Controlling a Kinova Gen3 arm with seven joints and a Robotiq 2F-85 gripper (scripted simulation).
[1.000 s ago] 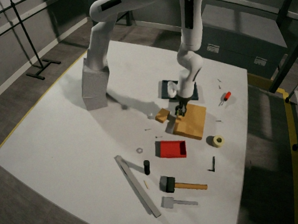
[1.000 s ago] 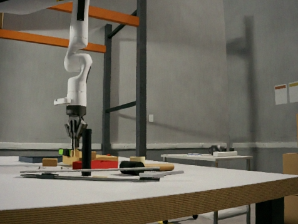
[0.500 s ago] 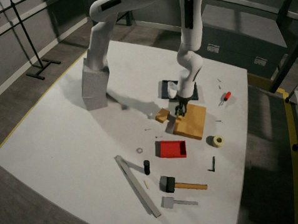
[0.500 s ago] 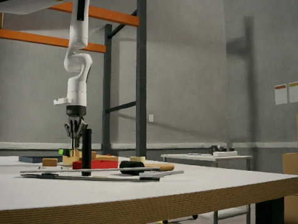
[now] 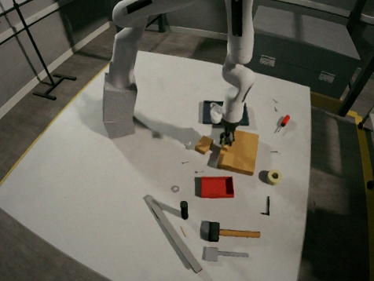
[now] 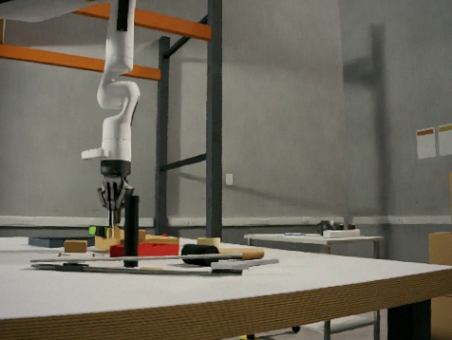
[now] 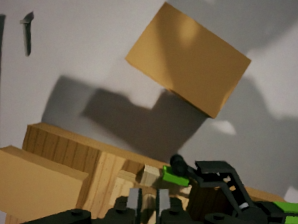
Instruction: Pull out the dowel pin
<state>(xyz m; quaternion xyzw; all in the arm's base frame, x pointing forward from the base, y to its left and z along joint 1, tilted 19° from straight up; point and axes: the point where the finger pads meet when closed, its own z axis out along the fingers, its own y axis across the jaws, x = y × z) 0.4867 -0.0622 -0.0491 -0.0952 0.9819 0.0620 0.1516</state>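
My gripper is now 2 cm above the dowel pin. The rest, counted from my hand: pale wooden block (4 cm below); wooden bench board (6 cm below, 6 cm ahead); tan wooden block (9 cm behind, 7 cm below, 1 cm to the left).
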